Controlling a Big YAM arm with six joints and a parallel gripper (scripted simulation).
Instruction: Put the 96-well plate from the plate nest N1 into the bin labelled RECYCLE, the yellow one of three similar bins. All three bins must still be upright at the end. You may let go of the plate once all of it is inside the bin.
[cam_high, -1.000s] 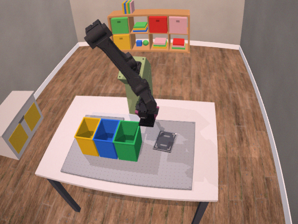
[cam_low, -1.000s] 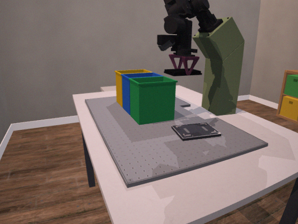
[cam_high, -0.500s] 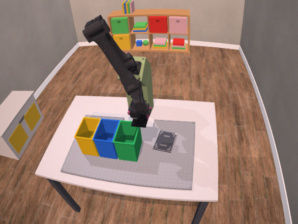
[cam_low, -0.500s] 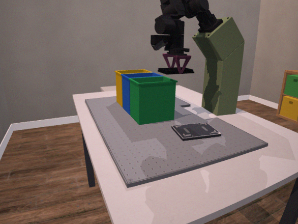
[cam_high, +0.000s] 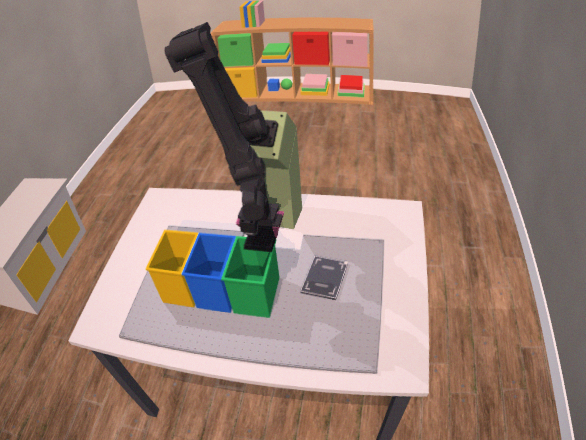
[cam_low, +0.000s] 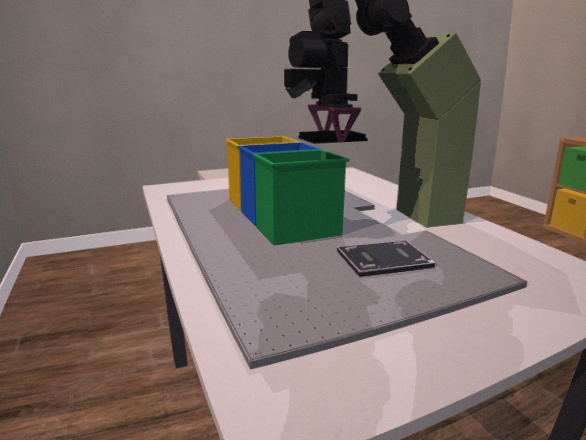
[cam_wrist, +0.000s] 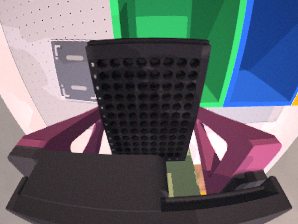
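My gripper is now 28 cm to the left of the yellow bin, 14 cm above it and 10 cm short of it. Also, from my hand: black 96-well plate: right at my hand; then blue bin: 15 cm to the right, 14 cm below, 8 cm ahead; then green bin: 14 cm below, 7 cm ahead, 2 cm to the right.
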